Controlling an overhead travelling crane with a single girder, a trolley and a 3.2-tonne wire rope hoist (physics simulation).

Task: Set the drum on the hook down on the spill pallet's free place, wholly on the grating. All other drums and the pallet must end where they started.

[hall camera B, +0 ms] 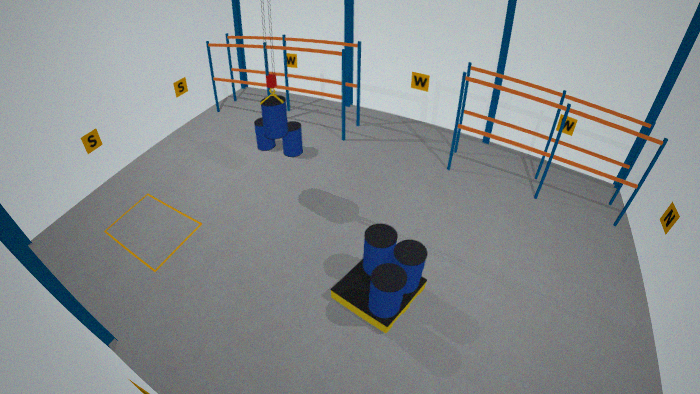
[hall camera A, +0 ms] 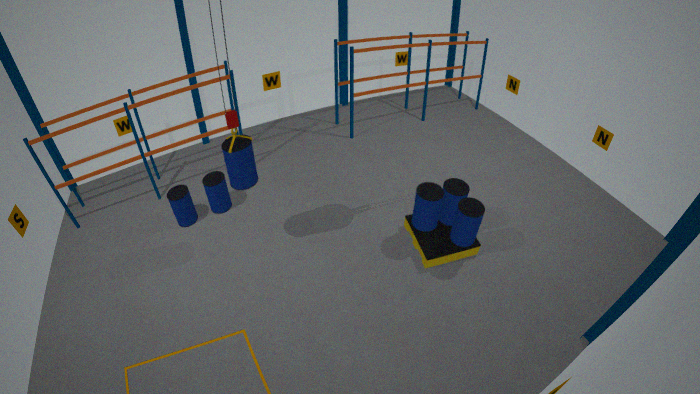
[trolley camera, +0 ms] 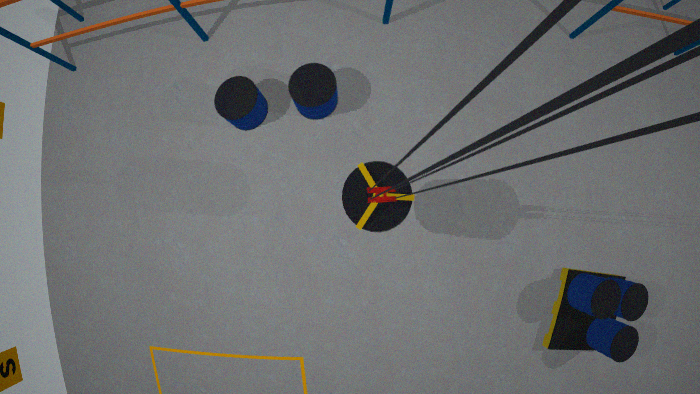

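A blue drum with a black lid point(hall camera A: 242, 167) point(hall camera B: 274, 117) point(trolley camera: 387, 217) hangs upright in the air, well apart from its shadow. My gripper, the yellow three-armed grab under the red hook block point(hall camera A: 236, 142) point(hall camera B: 272, 98) point(trolley camera: 377, 196), is shut on its top rim. The black-topped yellow spill pallet point(hall camera A: 451, 257) point(hall camera B: 357, 311) point(trolley camera: 555, 310) stands right of the hanging drum in hall camera A and lower right in the trolley view. Three upright drums point(hall camera A: 427, 210) point(hall camera B: 386, 295) point(trolley camera: 612, 340) stand on it. Its free corner faces the viewer in hall camera A, left in hall camera B, lower left in the trolley view.
Two blue drums, one point(hall camera A: 182, 207) point(trolley camera: 245, 117) and another point(hall camera A: 218, 194) point(trolley camera: 314, 90), stand on the floor near a rack point(hall camera A: 142, 150). A second rack point(hall camera A: 352, 100) point(hall camera B: 550, 150) stands along the W wall. A yellow floor outline point(hall camera A: 185, 349) point(hall camera B: 126, 212) point(trolley camera: 227, 356) also shows.
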